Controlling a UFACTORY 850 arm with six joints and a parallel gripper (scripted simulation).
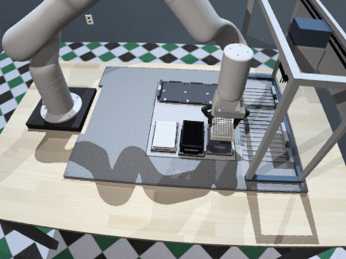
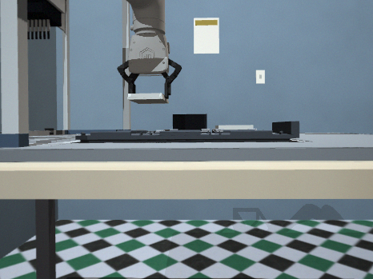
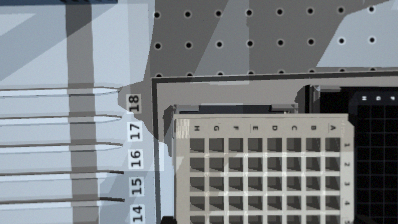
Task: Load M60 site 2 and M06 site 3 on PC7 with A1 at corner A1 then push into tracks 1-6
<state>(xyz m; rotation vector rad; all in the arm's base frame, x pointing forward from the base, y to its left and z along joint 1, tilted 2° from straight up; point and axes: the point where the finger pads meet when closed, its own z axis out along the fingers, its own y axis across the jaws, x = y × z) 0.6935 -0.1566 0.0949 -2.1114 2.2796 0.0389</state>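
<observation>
Right now my hand is 10 cm above the nest S3. From my hand the other things lie so: carrier PC7 (26 cm to the left, 9 cm below, 9 cm behind); then plate (1 cm below); then nest S1 (21 cm behind, 10 cm below, 1 cm to the left).
</observation>
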